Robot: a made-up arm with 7 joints. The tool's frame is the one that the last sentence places.
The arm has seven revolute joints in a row. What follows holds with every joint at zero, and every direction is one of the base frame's. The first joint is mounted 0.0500 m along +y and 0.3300 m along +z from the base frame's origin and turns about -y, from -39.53 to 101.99 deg. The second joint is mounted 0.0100 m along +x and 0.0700 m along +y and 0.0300 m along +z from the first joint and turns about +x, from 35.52 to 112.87 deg. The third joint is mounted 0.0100 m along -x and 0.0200 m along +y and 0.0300 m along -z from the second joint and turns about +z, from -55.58 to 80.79 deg. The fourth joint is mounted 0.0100 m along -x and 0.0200 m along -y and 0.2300 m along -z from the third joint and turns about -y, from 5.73 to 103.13 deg. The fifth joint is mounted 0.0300 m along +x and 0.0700 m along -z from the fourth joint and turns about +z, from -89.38 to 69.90 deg. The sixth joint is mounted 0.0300 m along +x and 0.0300 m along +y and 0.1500 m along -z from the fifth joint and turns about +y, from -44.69 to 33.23 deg. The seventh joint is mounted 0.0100 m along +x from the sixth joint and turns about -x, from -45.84 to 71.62 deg. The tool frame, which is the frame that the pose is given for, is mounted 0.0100 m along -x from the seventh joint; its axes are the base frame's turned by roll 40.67, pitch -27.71 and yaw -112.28 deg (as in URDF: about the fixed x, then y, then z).
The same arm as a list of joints. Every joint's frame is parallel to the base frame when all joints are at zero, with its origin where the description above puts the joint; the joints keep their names.
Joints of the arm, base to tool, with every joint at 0 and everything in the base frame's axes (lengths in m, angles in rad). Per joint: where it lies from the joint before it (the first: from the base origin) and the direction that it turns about. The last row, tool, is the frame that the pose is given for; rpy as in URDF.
joint 1: origin 0.0000 0.0500 0.3300 axis 0 -1 0
joint 2: origin 0.0100 0.0700 0.0300 axis 1 0 0
joint 3: origin -0.0100 0.0200 -0.0300 axis 0 0 1
joint 4: origin -0.0100 -0.0200 -0.2300 axis 0 -1 0
joint 5: origin 0.0300 0.0000 -0.0700 axis 0 0 1
joint 6: origin 0.0300 0.0300 -0.1500 axis 0 1 0
joint 7: origin 0.0100 0.0000 0.0000 axis -1 0 0
tool: origin -0.0100 0.0000 0.0000 rpy 0.7098 -0.4836 -1.9597
Joint limits (rad, base to tool): -0.6899..1.7801 0.6199..1.9700 -0.9701..1.4101 0.1000..1.8000 -1.5600..1.2200 -0.7800..0.5800 -0.8001..1.2500

